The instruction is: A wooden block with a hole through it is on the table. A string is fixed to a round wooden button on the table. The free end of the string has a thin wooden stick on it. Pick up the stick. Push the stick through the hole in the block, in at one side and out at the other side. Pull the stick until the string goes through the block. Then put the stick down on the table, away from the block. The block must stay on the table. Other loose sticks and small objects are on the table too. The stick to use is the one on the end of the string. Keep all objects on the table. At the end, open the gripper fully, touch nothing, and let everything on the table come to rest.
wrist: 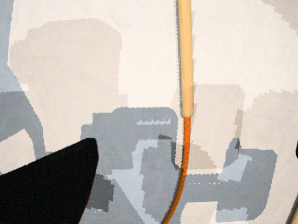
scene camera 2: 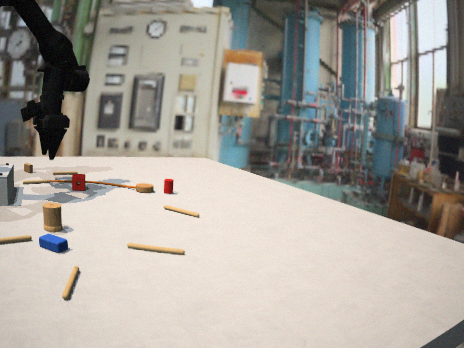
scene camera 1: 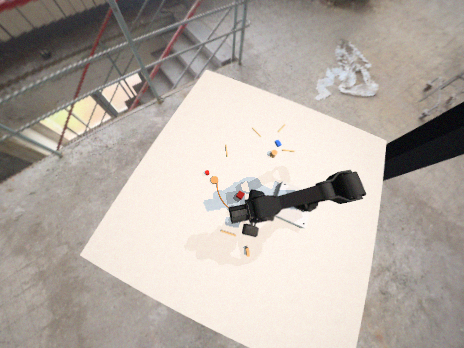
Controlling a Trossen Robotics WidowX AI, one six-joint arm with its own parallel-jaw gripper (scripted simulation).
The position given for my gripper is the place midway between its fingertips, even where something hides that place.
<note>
My gripper (scene camera 2: 47,157) is open and holds nothing.
My gripper also shows in the wrist view (wrist: 200,147).
</note>
